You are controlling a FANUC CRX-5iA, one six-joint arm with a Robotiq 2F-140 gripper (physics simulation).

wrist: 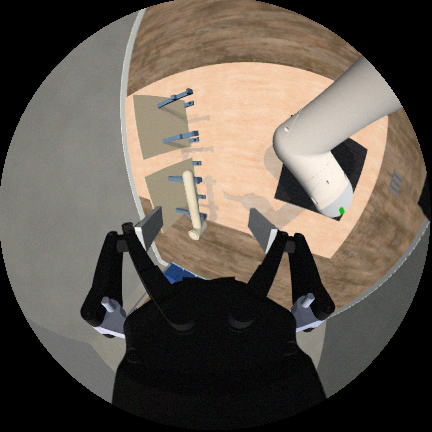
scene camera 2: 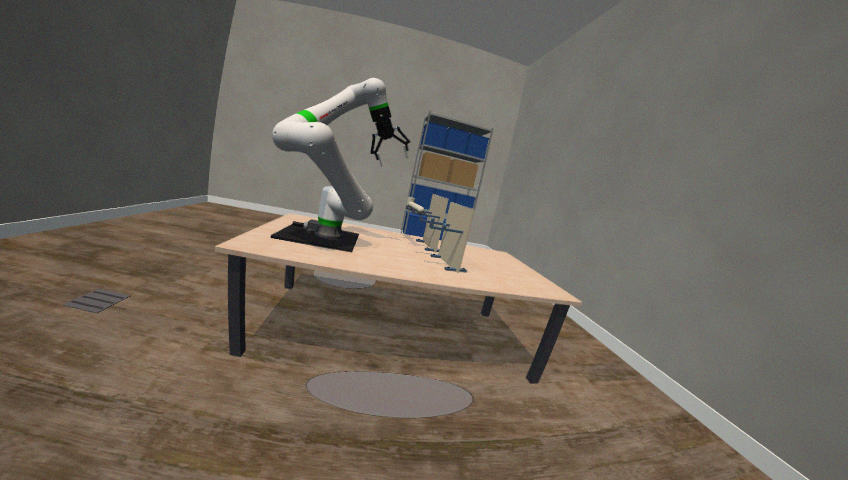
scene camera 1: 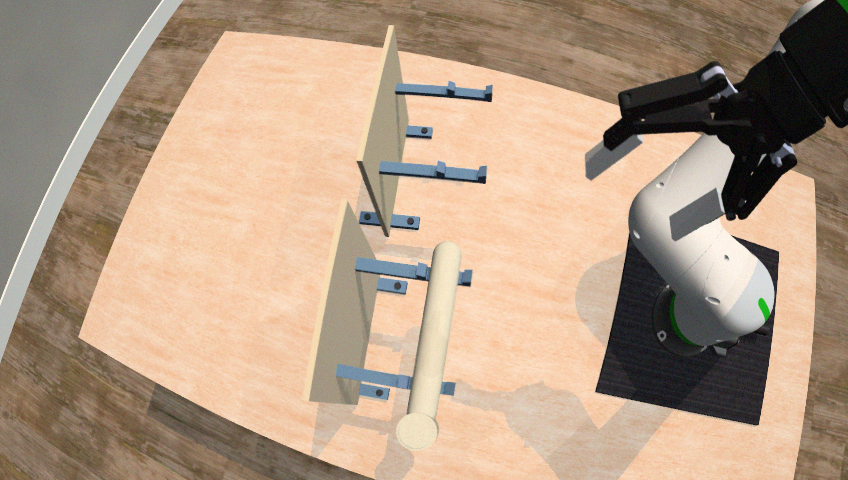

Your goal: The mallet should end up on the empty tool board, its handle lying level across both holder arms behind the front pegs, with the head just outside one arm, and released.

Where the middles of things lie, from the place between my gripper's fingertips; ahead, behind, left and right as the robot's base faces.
My gripper is now 22 cm above the mallet (scene camera 1: 418, 430), 17 cm to the right of it and 17 cm short of it.
